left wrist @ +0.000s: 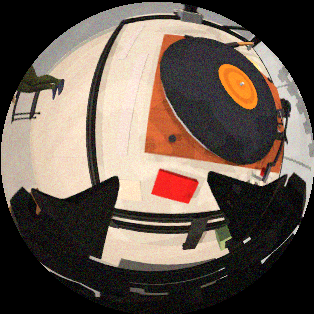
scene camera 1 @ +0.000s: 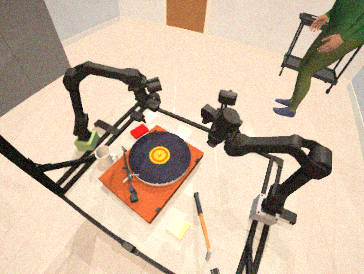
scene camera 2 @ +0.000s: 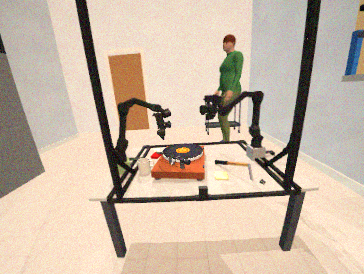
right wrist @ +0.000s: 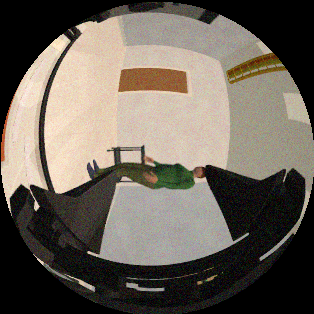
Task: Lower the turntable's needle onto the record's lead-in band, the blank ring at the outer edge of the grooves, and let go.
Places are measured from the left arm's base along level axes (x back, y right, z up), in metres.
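Pixels of known places: left gripper, fingertip midpoint: point(left wrist: 164, 178) point(scene camera 1: 149, 117) point(scene camera 2: 164, 138); right gripper, fingertip midpoint: point(right wrist: 161, 172); left arm's base, origin of the base link: point(scene camera 1: 85, 136); right arm's base, origin of the base link: point(scene camera 1: 269, 207) point(scene camera 2: 256, 146).
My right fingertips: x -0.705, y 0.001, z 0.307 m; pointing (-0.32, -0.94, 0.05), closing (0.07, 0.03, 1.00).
Ahead of a thing's pixels: the offset from my right fingertips to its top centre. "pt": to the spot under its first point.
The orange turntable point(scene camera 1: 150, 207) point(scene camera 2: 179, 171) point(left wrist: 161, 132) carries a dark record @(dz -0.292, dx +0.278, dy +0.094 m) point(scene camera 1: 175, 170) point(left wrist: 190, 105) with a yellow-orange label. The dark tonearm @(pt dz -0.254, dx +0.356, dy +0.321 m) point(scene camera 1: 133, 196) point(scene camera 2: 185, 162) point(left wrist: 285, 107) runs along the record's left side in scene camera 1, its thin far end beside the record's edge; the needle is too small to make out. My left gripper point(scene camera 1: 146, 114) point(scene camera 2: 161, 134) point(left wrist: 164, 178) is open and empty, above the table's far left part, near the red block. My right gripper point(scene camera 1: 209, 126) point(scene camera 2: 204, 110) point(right wrist: 161, 172) is open and empty, high to the right of the turntable.
A red block @(dz -0.364, dx +0.428, dy -0.114 m) point(scene camera 1: 140, 131) point(scene camera 2: 156, 155) point(left wrist: 175, 186) lies behind the turntable. A pale mug @(pt dz -0.368, dx +0.595, dy +0.067 m) point(scene camera 1: 103, 154) point(scene camera 2: 144, 166) stands to its left. A hammer point(scene camera 1: 203, 225) point(scene camera 2: 235, 163) and a yellow note @(dz -0.373, dx +0.171, dy +0.403 m) point(scene camera 1: 178, 229) point(scene camera 2: 221, 176) lie to its right. A black frame borders the table.
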